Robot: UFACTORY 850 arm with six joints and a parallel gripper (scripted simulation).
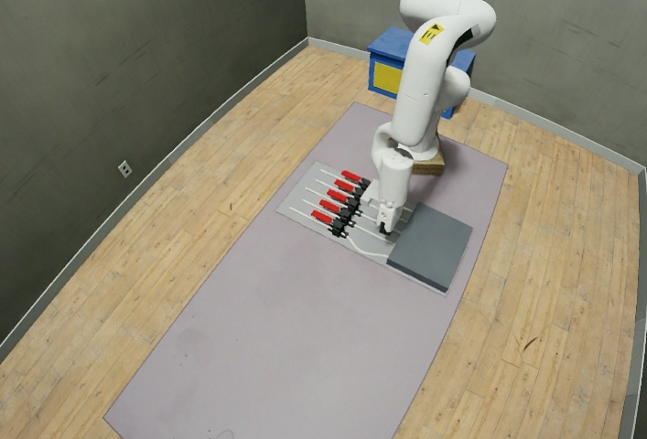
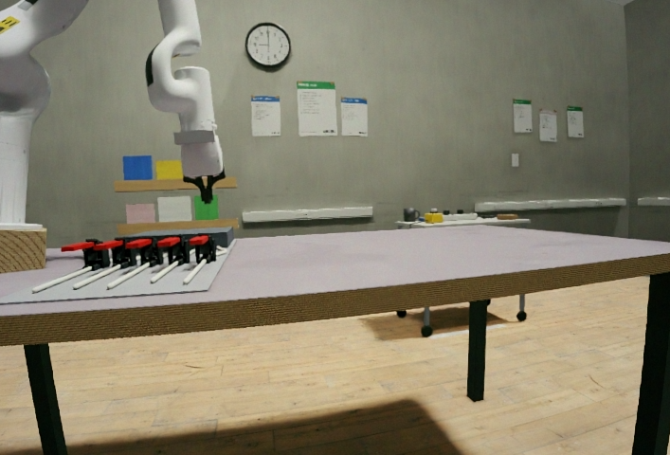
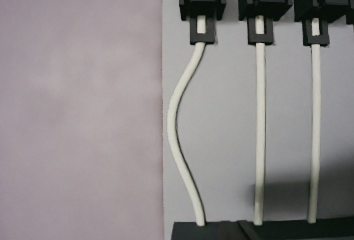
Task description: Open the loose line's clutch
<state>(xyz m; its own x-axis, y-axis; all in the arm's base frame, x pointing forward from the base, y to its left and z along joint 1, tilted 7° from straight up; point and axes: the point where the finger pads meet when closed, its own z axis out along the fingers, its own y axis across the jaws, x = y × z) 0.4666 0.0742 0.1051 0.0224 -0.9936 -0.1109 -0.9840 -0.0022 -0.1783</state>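
My hand is 32 cm to the left of the light grey plate, 14 cm above it and 9 cm past it.
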